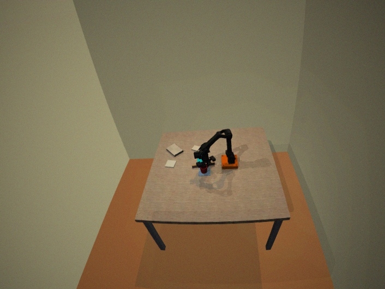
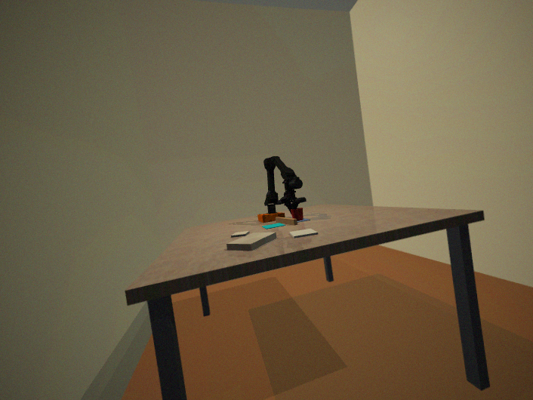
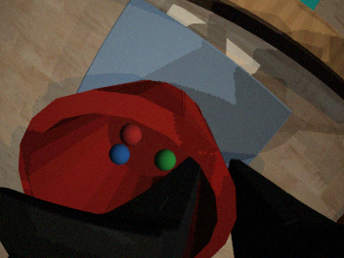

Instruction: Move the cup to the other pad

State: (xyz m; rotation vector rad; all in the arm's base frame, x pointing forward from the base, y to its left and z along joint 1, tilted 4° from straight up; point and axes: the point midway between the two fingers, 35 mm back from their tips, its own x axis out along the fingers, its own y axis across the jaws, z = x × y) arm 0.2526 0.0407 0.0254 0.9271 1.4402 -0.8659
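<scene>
My gripper tip is now 30 mm short of the blue pad, 10 mm to the right of it and 50 mm above it. The rest, counted from my gripper tip: cyan pad (40 mm ahead, 150 mm to the right, 50 mm below); low wooden bar (30 mm ahead, 70 mm to the right, 30 mm below); red cup (30 mm ahead, 10 mm to the left).
</scene>
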